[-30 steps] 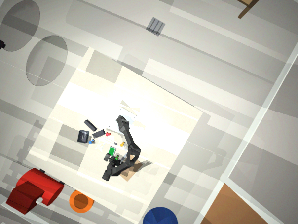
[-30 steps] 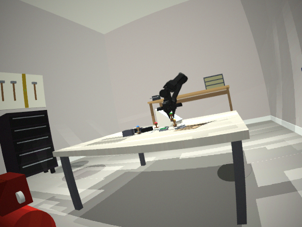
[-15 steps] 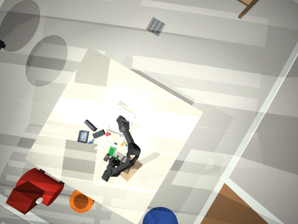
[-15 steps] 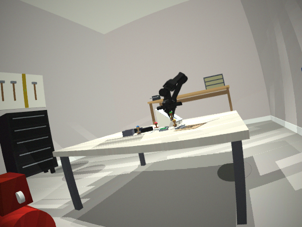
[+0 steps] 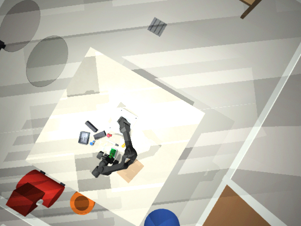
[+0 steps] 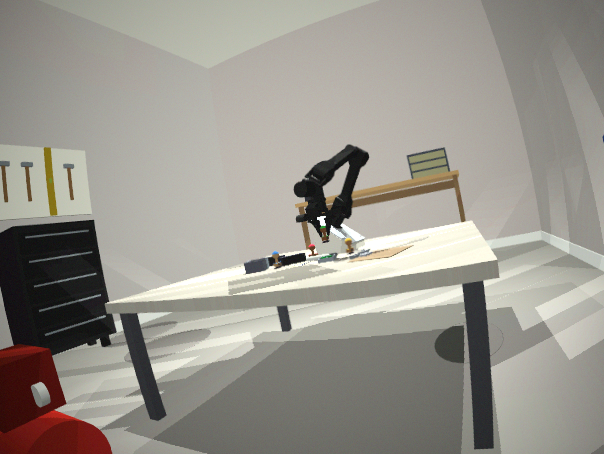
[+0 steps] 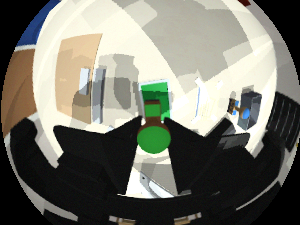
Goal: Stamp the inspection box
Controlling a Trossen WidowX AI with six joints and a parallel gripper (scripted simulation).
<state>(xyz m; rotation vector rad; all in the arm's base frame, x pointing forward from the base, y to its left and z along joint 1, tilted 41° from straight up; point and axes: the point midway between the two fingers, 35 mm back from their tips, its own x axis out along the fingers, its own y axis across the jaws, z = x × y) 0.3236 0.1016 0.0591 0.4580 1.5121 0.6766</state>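
Now: the green ink pad 90 mm below my gripper tip and 10 mm to the right of it. Round my gripper tip: red-knobbed stamp 140 mm to the right, 120 mm behind, 70 mm below; then yellow-knobbed stamp 130 mm behind, 70 mm below, 30 mm to the left; then green-knobbed stamp right at my gripper tip.
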